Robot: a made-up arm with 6 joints. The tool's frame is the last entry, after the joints. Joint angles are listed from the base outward. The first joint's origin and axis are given. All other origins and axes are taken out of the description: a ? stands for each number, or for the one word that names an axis. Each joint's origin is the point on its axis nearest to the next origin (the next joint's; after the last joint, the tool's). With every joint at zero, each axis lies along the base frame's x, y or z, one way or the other. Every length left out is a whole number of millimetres.
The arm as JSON. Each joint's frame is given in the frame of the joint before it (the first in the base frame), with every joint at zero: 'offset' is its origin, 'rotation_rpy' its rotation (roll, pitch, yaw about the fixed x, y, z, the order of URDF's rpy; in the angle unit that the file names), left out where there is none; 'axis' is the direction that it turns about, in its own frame. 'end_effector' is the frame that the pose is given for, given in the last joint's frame.
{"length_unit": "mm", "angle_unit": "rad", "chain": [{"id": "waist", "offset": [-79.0, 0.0, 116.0], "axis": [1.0, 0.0, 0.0]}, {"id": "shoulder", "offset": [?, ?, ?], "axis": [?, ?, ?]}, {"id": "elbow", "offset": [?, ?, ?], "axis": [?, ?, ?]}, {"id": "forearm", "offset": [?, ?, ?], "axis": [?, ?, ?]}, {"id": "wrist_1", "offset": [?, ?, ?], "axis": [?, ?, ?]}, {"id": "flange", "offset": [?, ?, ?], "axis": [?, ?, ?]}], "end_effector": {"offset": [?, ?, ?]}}
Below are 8 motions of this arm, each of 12 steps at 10 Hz.
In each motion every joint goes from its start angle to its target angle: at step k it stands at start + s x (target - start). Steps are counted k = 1, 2, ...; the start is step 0. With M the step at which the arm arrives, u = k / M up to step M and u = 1 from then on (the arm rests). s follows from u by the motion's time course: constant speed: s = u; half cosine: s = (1 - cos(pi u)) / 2; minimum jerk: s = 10 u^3 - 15 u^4 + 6 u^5.
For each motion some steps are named. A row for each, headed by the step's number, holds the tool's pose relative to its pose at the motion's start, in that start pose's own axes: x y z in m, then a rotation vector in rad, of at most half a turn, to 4 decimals.
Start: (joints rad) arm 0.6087 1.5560 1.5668 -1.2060 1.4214 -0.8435
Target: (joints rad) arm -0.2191 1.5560 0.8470 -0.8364 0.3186 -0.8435
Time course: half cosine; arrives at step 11
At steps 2, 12:
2: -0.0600 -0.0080 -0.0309 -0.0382 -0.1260 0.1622
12: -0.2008 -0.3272 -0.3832 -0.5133 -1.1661 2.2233

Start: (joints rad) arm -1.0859 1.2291 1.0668 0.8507 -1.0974 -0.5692
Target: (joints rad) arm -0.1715 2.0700 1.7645 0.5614 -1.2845 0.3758
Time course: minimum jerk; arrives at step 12
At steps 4, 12:
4: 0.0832 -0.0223 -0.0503 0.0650 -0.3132 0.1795
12: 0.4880 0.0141 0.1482 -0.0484 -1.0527 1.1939

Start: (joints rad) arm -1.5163 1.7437 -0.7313 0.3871 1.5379 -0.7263
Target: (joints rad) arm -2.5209 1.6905 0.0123 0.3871 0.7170 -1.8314
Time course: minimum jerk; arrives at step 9
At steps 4, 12:
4: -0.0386 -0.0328 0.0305 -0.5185 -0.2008 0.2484
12: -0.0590 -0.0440 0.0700 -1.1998 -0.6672 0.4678

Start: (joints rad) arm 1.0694 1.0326 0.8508 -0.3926 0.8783 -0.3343
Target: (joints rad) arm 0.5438 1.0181 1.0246 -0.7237 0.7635 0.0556
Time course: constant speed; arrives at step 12
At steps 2, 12:
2: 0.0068 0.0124 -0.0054 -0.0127 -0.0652 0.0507
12: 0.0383 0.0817 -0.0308 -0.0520 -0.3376 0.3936

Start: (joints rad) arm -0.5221 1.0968 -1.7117 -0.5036 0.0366 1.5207
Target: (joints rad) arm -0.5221 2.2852 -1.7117 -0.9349 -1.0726 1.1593
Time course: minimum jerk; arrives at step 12
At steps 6, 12:
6: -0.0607 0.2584 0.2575 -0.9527 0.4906 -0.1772
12: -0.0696 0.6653 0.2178 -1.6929 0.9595 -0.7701

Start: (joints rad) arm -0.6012 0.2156 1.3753 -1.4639 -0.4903 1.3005
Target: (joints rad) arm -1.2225 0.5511 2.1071 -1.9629 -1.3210 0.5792
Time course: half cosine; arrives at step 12
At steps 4, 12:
4: 0.0812 0.0549 0.1055 -0.3189 0.0301 0.1234
12: 0.1927 0.3158 0.3107 -1.0941 0.0975 0.3646

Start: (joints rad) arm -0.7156 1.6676 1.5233 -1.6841 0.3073 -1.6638
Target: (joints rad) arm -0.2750 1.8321 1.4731 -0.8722 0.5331 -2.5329
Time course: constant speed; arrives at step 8
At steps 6, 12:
6: 0.0803 -0.1334 -0.0028 0.0761 0.3257 0.3265
12: 0.1131 -0.1872 -0.0337 0.1210 0.3675 0.4424

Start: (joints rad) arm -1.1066 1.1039 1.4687 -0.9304 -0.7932 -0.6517
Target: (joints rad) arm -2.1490 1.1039 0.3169 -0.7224 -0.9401 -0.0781
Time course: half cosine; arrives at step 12
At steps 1, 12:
1: 0.0066 0.0033 -0.0005 0.0223 -0.0147 0.0336
12: 0.1458 0.1971 0.0362 1.0238 0.1455 2.2090

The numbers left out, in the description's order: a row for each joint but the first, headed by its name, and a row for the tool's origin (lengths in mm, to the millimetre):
shoulder: xyz 0.0 -236.0 206.0, axis 0.0 0.0 1.0
elbow: xyz 120.0 -310.0 0.0, axis 0.0 -1.0 0.0
forearm: xyz 256.0 0.0 -111.0, axis 1.0 0.0 0.0
wrist_1: xyz 0.0 -63.0 -147.0, axis 0.0 0.0 -1.0
flange: xyz -136.0 105.0 0.0, axis 1.0 0.0 0.0
tool: xyz 0.0 -36.0 7.0

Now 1 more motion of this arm.
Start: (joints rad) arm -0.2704 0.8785 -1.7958 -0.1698 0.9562 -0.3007
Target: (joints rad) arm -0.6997 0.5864 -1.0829 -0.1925 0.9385 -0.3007
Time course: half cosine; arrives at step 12
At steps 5, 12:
5: -0.0156 -0.0150 0.0258 0.1674 0.0484 -0.1054
12: -0.0231 -0.0864 0.0696 0.4075 0.1018 -0.3953

